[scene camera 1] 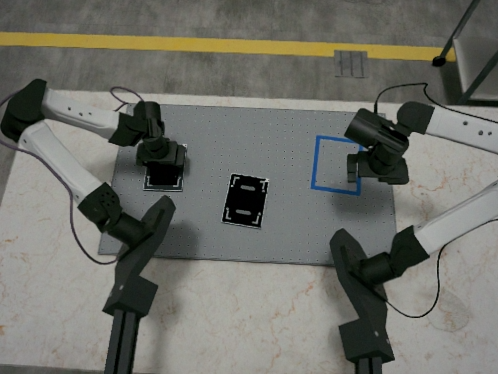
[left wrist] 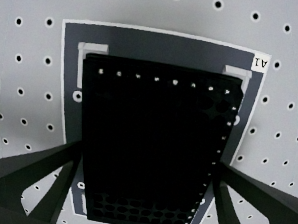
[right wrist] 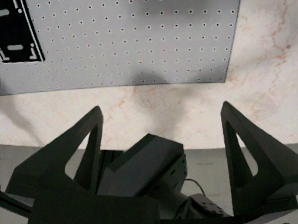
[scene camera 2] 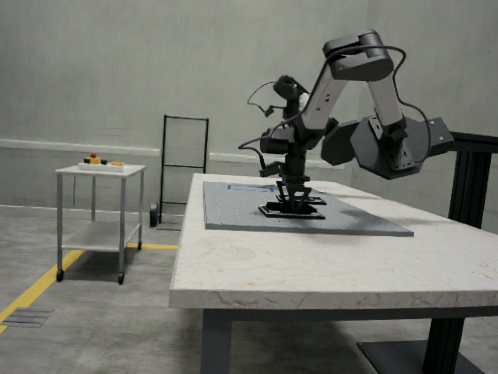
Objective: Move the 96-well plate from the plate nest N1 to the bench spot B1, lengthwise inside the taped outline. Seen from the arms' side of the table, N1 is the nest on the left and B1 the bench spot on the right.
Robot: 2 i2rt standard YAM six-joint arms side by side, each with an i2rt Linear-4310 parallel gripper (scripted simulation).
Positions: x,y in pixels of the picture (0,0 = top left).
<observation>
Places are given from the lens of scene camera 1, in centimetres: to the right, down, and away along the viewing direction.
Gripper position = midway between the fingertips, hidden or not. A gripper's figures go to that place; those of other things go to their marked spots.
my left gripper (scene camera 1: 165,165): -26, -7, 129
my right gripper (scene camera 1: 369,181): 30, -1, 103
</observation>
